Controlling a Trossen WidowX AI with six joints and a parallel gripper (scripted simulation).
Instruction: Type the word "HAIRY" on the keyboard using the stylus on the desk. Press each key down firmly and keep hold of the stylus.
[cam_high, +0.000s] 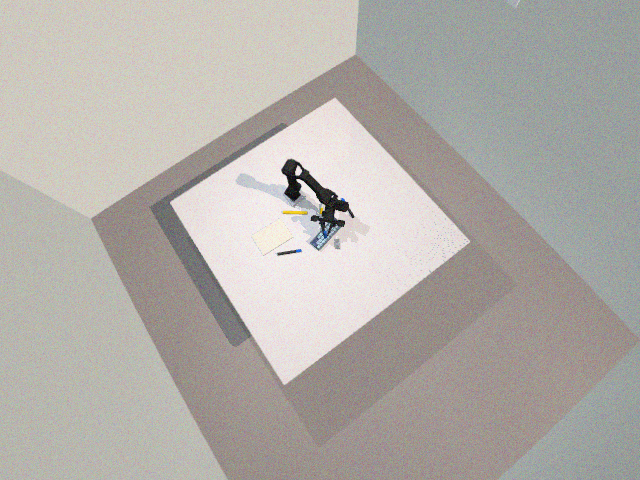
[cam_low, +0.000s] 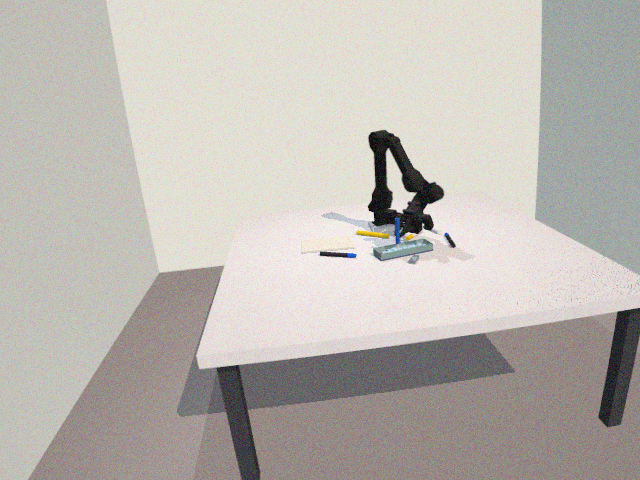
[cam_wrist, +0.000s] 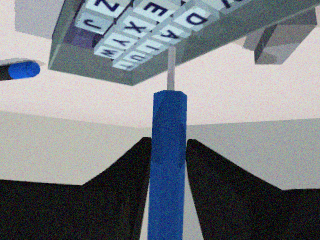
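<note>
The small grey block is 7 cm below my gripper tip, 7 cm ahead of it and 3 cm to the left of it. From my gripper tip the other things lie so: stylus tip 5 cm below; yellow marker 25 cm behind, 7 cm below; blue stylus 1 cm below.
</note>
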